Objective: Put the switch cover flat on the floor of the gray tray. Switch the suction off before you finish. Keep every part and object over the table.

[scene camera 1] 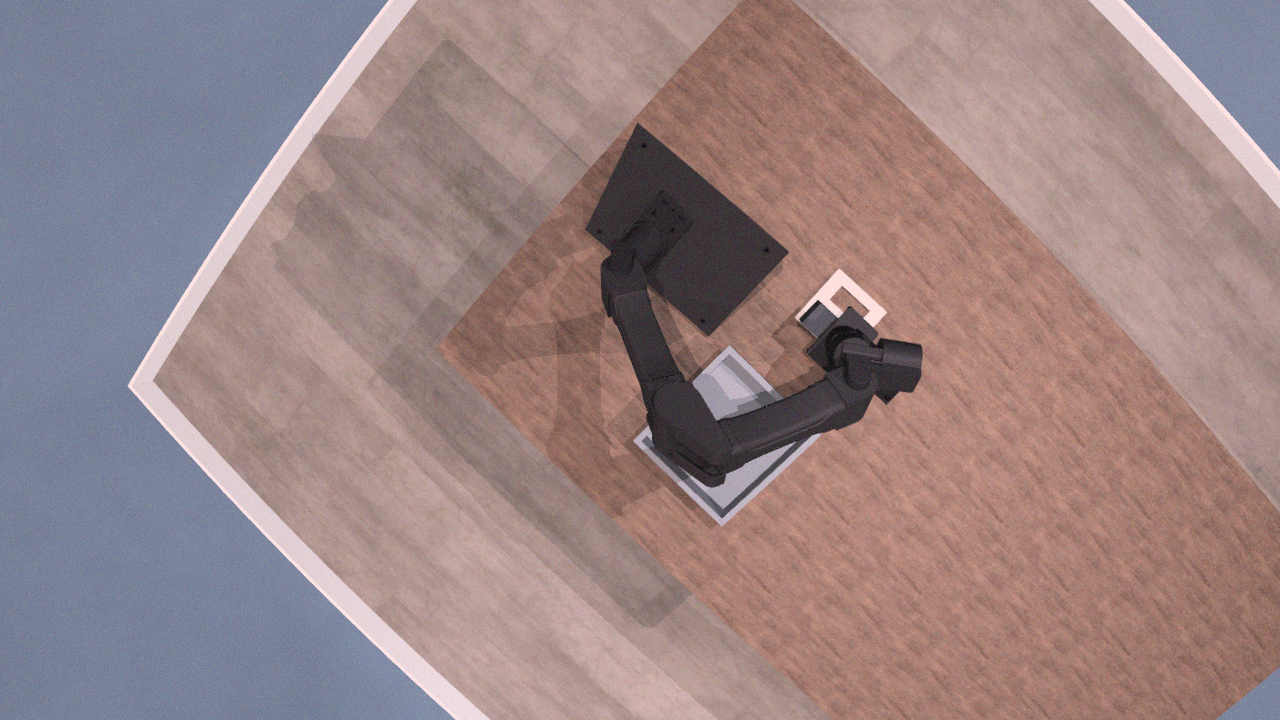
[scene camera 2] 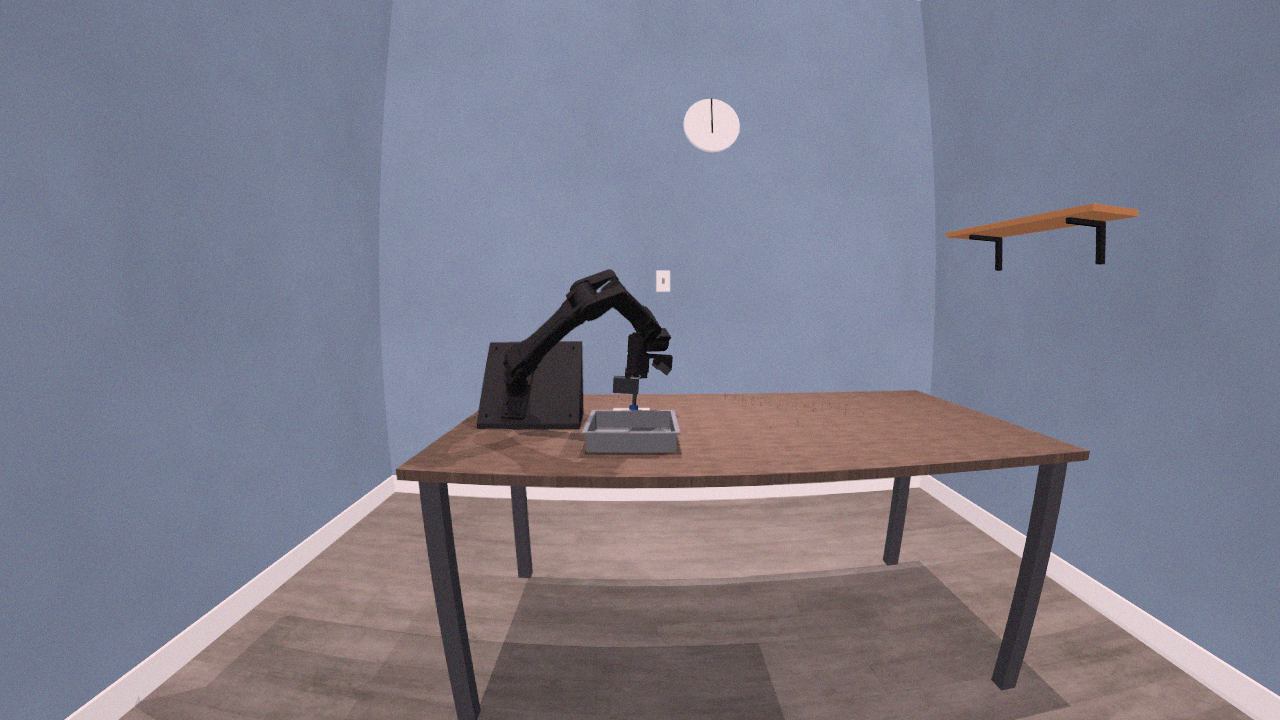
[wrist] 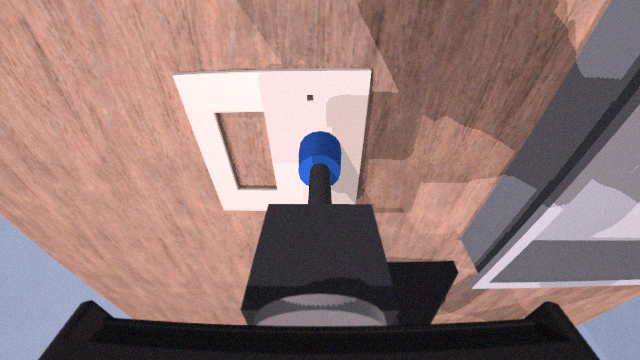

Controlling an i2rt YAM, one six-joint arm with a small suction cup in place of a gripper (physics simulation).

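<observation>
The white switch cover [scene camera 1: 838, 276] [wrist: 292, 115] lies flat on the table, with a rectangular window in one half and a small hole in the solid half. My blue suction cup [scene camera 2: 633, 408] [wrist: 320, 160] is on the solid half of the cover and appears to touch it, with the suction on. In scene camera 1 the cup is hidden under the wrist. The gray tray [scene camera 1: 721, 521] [scene camera 2: 631, 441] [wrist: 555, 283] stands close by on the table, apart from the cover. The arm hangs over the tray and hides part of it.
The black base plate [scene camera 1: 716, 241] [scene camera 2: 554, 385] stands at the arm's root on the wooden table [scene camera 1: 984, 447] [scene camera 2: 805, 456]. The tray walls rise between the cover and the near table edge. A wall shelf [scene camera 2: 1042, 221] hangs far to the right.
</observation>
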